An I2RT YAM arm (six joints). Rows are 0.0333 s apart.
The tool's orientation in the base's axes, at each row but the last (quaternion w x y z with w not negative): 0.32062, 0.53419, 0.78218, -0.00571; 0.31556, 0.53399, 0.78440, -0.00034; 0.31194, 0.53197, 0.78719, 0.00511; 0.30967, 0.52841, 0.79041, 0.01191; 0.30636, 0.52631, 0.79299, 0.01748; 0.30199, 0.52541, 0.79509, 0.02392; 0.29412, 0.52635, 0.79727, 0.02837; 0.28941, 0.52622, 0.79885, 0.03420; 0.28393, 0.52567, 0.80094, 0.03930; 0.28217, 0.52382, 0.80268, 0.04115
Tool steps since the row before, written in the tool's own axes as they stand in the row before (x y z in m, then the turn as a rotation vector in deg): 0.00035, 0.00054, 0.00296, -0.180, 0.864, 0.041; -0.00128, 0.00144, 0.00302, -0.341, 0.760, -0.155; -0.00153, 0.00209, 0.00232, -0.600, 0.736, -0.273; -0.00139, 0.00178, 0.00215, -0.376, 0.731, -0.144; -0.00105, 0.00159, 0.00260, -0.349, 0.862, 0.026; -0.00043, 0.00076, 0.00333, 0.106, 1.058, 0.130; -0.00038, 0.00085, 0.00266, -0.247, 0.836, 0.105; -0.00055, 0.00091, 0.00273, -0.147, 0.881, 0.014; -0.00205, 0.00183, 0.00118, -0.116, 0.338, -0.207; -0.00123, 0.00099, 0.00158, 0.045, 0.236, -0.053
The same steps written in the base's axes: 0.00184, -0.00052, -0.00235, 0.786, 0.207, 0.347; 0.00300, -0.00147, -0.00130, 0.639, 0.093, 0.549; 0.00326, -0.00113, -0.00041, 0.622, -0.097, 0.761; 0.00290, -0.00105, -0.00046, 0.627, 0.050, 0.549; 0.00289, -0.00095, -0.00106, 0.814, 0.081, 0.444; 0.00242, -0.00096, -0.00225, 0.906, 0.526, 0.222; 0.00213, -0.00065, -0.00173, 0.807, 0.132, 0.318; 0.00226, -0.00075, -0.00170, 0.771, 0.261, 0.368; 0.00267, -0.00124, 0.00052, 0.208, 0.099, 0.343; 0.00195, -0.00098, -0.00046, 0.154, 0.157, 0.111
